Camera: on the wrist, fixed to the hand. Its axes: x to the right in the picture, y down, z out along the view.
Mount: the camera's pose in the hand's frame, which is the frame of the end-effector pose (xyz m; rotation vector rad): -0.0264 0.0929 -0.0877 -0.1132 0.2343 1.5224
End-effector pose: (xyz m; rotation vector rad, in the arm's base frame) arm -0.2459 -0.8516 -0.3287 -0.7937 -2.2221 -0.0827
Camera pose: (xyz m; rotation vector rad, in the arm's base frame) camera -0.1234 -0.8162 -0.3013 -2.1473 -0.9431 0.4130
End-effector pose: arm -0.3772 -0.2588 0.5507 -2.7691 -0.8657 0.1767
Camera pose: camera -0.3320 -0.3644 0.6126 -2.7628 1.3856 0.0265
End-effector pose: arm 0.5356 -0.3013 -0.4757 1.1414 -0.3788 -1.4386
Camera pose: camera 0.6541 -0.2674 -0.4329 0.5702 -0.7469 0.0157
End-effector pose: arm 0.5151 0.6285 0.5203 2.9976 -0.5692 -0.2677
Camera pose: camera 0.4741 0.5560 0.6207 1.6591 -2.2796 0.1674
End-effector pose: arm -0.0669 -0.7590 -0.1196 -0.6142 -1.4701 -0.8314
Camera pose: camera 0.0619 -0.7707 -0.1370 -1.3669 -0.4157 0.2360
